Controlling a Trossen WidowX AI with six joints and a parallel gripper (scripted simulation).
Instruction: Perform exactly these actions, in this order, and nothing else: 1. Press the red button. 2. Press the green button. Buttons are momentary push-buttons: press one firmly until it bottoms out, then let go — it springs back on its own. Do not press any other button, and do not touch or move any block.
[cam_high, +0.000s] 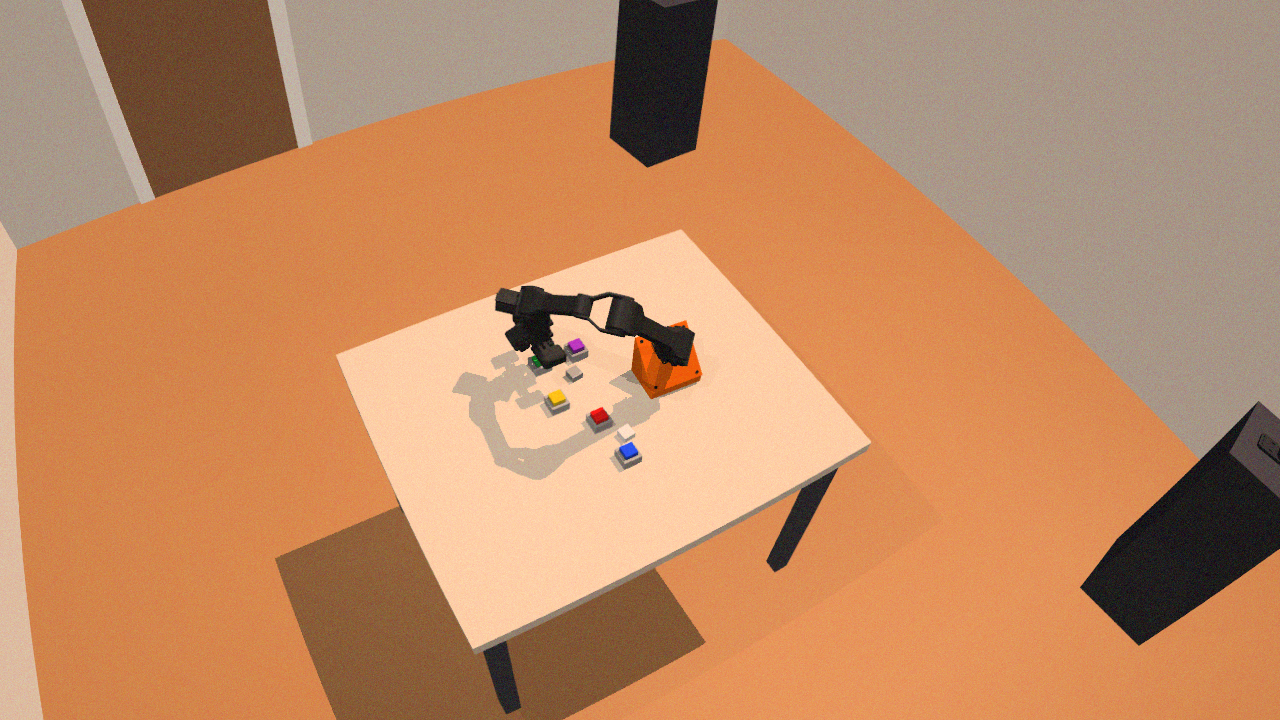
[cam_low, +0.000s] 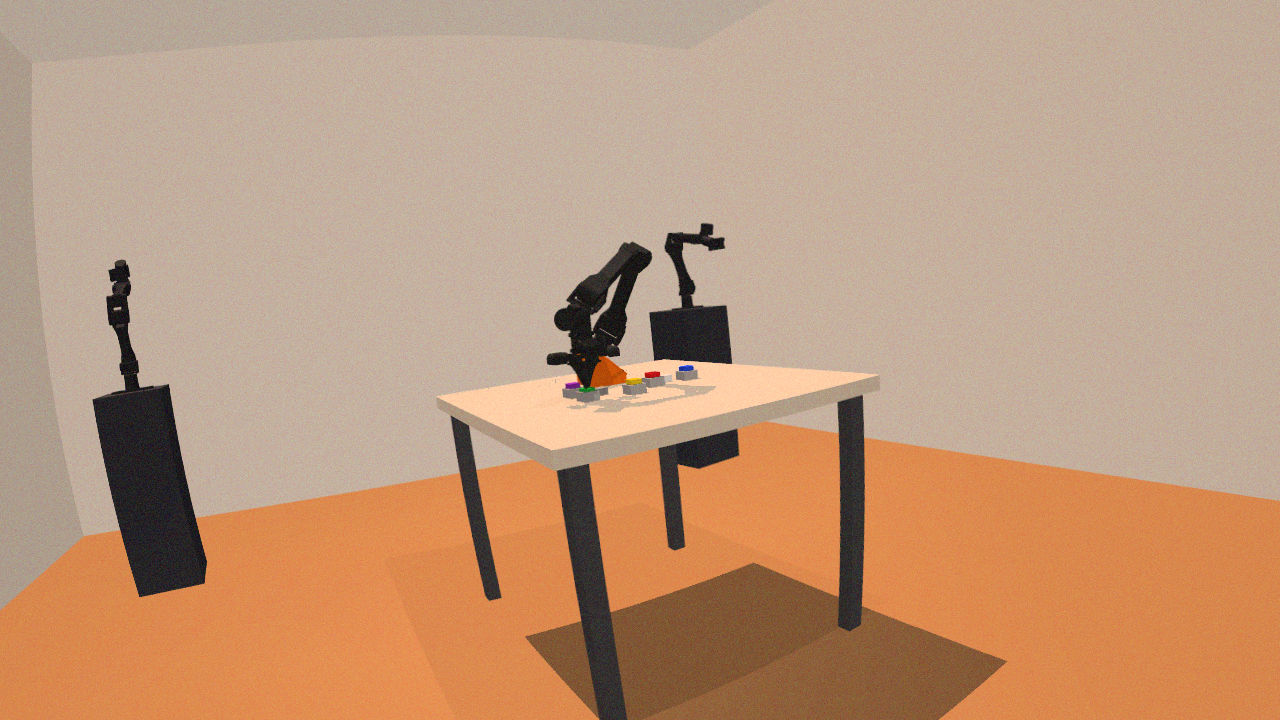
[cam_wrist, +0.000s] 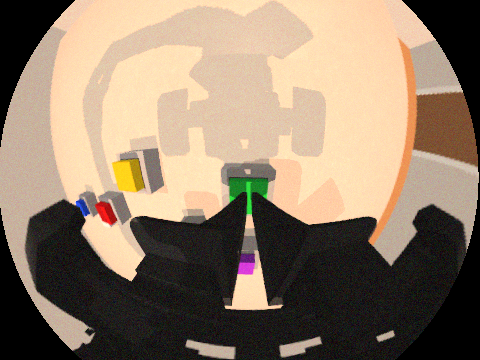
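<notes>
Now: gripper tip 10 mm above the green button. From my gripper tip the other things lie so: red button 230 mm to the left, 20 mm behind; purple button 100 mm behind, 20 mm to the left; yellow button 130 mm to the left, 30 mm ahead.
</notes>
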